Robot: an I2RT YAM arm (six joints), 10 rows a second.
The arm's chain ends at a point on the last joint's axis. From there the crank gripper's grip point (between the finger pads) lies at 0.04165 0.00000 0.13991 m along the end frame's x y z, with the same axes.
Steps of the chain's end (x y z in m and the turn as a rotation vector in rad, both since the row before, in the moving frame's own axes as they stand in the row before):
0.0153 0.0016 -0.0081 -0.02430 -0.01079 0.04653
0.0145 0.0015 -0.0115 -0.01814 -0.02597 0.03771
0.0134 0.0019 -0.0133 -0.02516 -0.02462 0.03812
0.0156 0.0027 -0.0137 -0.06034 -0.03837 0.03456
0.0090 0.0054 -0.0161 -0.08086 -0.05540 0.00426
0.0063 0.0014 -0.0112 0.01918 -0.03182 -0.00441
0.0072 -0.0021 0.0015 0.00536 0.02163 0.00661
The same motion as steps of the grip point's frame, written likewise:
0.0137 0.0069 -0.0077 -0.02430 -0.01079 0.04653
0.0108 0.0055 -0.0105 -0.01814 -0.02597 0.03771
0.0098 0.0070 -0.0124 -0.02516 -0.02462 0.03812
0.0100 0.0125 -0.0125 -0.06034 -0.03837 0.03456
0.0012 0.0169 -0.0145 -0.08086 -0.05540 0.00426
0.0018 -0.0015 -0.0100 0.01918 -0.03182 -0.00441
0.0102 -0.0026 0.0006 0.00536 0.02163 0.00661

